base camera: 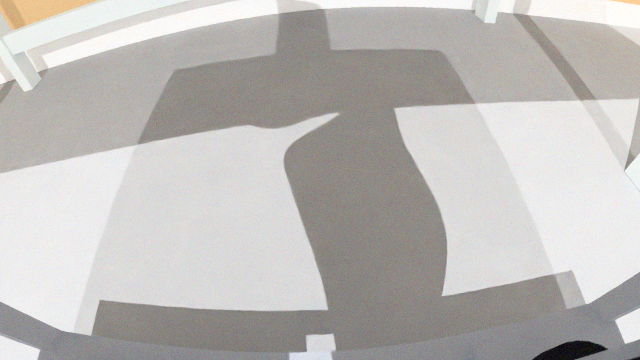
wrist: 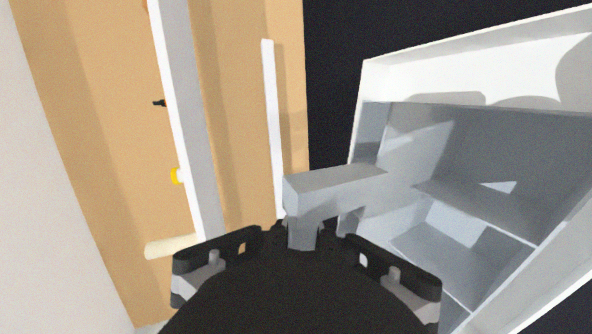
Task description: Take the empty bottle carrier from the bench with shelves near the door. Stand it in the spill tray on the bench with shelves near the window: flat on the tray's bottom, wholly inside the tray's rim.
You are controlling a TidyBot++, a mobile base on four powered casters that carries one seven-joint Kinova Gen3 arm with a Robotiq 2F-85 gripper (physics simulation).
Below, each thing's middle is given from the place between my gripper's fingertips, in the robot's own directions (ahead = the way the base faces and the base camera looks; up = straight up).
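Scene:
The grey bottle carrier (wrist: 472, 194) is 120 mm below my hand and 30 mm to the left of it. I see the white spill tray (wrist: 532, 63) as well, which is 230 mm below my hand, 20 mm ahead of it and 10 mm to the left of it.

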